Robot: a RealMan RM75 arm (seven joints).
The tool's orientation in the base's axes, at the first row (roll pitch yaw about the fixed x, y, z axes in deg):
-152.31, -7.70, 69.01
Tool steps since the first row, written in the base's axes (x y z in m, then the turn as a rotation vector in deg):
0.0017, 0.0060, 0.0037, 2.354, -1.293, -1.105
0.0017, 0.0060, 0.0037, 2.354, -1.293, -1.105
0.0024, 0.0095, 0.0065, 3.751, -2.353, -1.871
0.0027, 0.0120, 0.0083, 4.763, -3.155, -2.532
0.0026, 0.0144, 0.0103, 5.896, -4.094, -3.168
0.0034, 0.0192, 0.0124, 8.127, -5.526, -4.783
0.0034, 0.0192, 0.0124, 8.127, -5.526, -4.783
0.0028, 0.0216, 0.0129, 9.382, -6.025, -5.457
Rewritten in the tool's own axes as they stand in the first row. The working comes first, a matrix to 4 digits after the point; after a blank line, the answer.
The tool's axes in the first row as the columns of a matrix, in the base's axes (used below as rounded here):
0.3550, 0.8490, -0.3914
0.9252, -0.2591, 0.2772
0.1340, -0.4605, -0.8775

0.0067, -0.0018, -0.0022, -0.509, 2.842, -0.310
0.0067, -0.0018, -0.0022, -0.509, 2.842, -0.310
0.0105, -0.0034, -0.0040, -1.096, 4.656, -0.479
0.0132, -0.0046, -0.0050, -1.567, 6.027, -0.517
0.0156, -0.0063, -0.0061, -2.119, 7.525, -0.663
0.0206, -0.0078, -0.0069, -2.868, 10.534, -0.516
0.0206, -0.0078, -0.0069, -2.868, 10.534, -0.516
0.0227, -0.0092, -0.0064, -2.975, 12.039, -0.554

